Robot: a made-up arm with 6 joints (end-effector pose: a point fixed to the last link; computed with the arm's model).
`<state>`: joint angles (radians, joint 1 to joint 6).
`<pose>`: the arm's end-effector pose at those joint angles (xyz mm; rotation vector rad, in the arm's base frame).
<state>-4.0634 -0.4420 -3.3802 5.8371 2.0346 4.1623</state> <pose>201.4 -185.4 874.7 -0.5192 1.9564 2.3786</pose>
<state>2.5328 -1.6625 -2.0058 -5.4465 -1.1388 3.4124</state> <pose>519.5 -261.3 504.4 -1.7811 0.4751 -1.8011</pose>
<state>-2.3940 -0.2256 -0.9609 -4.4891 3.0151 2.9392</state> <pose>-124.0 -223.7 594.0 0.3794 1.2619 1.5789</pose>
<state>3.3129 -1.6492 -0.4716 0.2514 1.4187 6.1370</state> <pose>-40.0 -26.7 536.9 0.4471 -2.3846 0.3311</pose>
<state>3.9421 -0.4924 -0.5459 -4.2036 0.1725 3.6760</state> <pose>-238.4 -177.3 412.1 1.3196 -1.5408 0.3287</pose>
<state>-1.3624 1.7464 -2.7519 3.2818 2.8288 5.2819</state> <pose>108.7 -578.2 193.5 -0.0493 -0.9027 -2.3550</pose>
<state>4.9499 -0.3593 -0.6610 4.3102 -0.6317 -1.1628</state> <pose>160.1 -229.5 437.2 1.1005 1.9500 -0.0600</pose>
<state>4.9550 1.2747 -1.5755 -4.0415 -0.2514 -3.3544</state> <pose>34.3 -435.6 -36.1 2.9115 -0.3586 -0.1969</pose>
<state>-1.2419 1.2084 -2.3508 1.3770 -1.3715 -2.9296</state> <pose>92.2 -581.0 322.7 1.4586 -0.5588 -0.9837</pose>
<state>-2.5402 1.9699 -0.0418 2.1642 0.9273 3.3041</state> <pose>162.9 82.2 197.1 -0.5501 1.7433 -0.6425</pose>
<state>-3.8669 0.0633 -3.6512 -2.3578 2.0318 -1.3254</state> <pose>209.5 -79.9 834.5 2.2065 1.5157 1.1271</pose>
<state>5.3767 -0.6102 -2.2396 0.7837 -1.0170 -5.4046</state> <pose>-176.2 94.6 910.2 1.0311 -0.2918 -2.3152</pose>
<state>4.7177 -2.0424 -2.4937 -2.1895 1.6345 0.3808</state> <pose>-80.5 690.9 154.1 -1.8695 -1.4491 0.9299</pose>
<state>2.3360 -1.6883 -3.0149 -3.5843 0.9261 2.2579</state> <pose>498.8 -537.5 223.2 -0.3182 2.7998 -1.1337</pose>
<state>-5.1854 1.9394 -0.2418 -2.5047 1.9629 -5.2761</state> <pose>8.3 -127.8 22.3 -0.3223 2.4560 -0.1070</pose>
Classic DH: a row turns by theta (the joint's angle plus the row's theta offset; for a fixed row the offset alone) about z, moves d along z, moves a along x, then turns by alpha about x. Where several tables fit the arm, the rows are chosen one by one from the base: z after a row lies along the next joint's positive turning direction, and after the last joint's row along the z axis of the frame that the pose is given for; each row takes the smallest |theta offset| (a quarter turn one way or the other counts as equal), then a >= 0, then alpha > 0; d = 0 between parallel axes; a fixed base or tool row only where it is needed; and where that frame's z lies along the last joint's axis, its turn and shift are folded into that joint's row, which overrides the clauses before.
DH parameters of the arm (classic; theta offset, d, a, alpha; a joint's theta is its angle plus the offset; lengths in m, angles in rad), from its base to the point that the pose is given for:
joint 1: 0 0.297 0 -1.5708
joint 2: -1.385 0 0.3032 0
joint 3: 1.385 0 0.072 -1.5708
joint 4: 0 0.319 0 1.5708
joint 5: 0 0 0.071 -1.5708
joint 6: 0 0.09 0 0

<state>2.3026 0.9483 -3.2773 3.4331 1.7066 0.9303</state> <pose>-268.9 341.9 805.6 -1.1270 0.7255 -2.6516</pose>
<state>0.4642 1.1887 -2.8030 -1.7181 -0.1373 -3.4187</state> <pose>582.9 383.3 433.3 -1.5960 0.4433 -1.0917</pose>
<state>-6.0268 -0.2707 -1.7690 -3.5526 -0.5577 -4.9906</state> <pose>306.5 35.8 736.8 0.7159 1.5115 0.7427</pose>
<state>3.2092 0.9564 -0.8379 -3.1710 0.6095 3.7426</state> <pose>-288.7 -19.4 -15.1 -0.6675 -2.5870 0.2332</pose>
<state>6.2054 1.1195 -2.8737 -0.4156 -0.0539 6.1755</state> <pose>665.4 -21.2 589.4 1.6629 0.4003 2.0717</pose>
